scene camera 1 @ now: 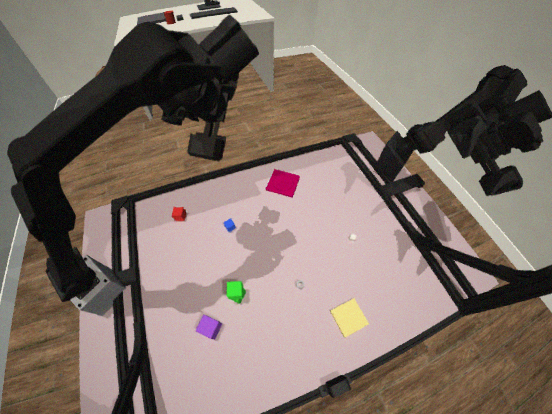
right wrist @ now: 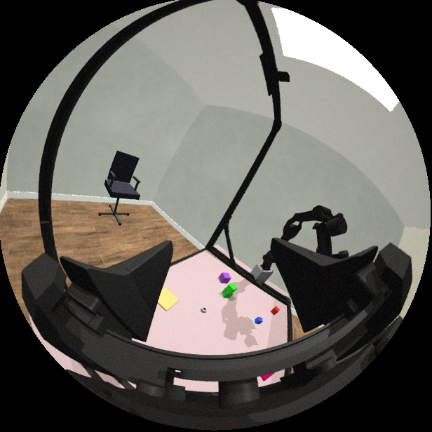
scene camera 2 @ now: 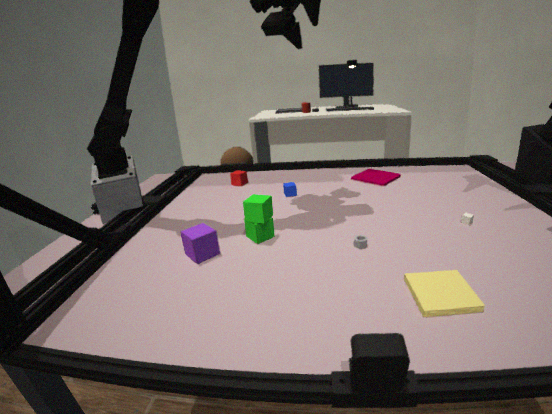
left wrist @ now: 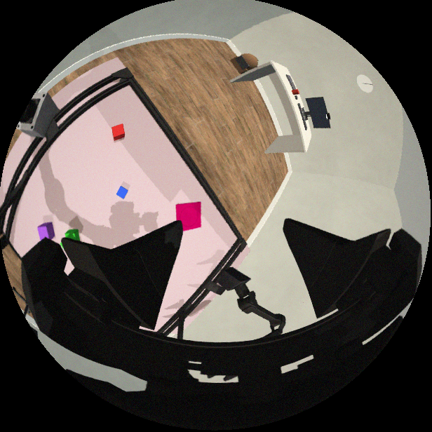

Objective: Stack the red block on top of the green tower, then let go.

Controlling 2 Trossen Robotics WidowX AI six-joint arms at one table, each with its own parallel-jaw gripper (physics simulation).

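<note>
The red block lies on the mat near its back left corner. The green tower is two green blocks, one on the other, left of the mat's middle; in the left wrist view the tower is partly hidden behind a finger. My left gripper is open and empty, high above the mat, well apart from both. My right gripper is open and empty, raised at the right side, far from the blocks.
A purple block lies near the tower. A blue block lies right of the red block. A magenta square, a yellow square, a grey ring and a white cube also lie there. A black frame borders the mat.
</note>
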